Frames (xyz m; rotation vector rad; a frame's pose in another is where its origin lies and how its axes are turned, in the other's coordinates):
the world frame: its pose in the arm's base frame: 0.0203 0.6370 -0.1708 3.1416 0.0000 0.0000
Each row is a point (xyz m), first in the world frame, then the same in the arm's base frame.
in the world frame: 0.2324 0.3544 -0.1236
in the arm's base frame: 0.2527 0.2826 -0.0472
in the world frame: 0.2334 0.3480 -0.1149
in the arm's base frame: 0.2537 0.2890 -0.0559
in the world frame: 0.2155 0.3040 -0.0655
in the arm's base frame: 0.2358 0.3330 -0.1053
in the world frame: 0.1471 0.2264 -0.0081
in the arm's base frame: 0.1674 0.4106 -0.1627
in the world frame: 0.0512 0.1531 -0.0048
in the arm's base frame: 0.0715 0.4839 -0.1660
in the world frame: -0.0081 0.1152 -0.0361
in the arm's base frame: 0.0122 0.5218 -0.1347
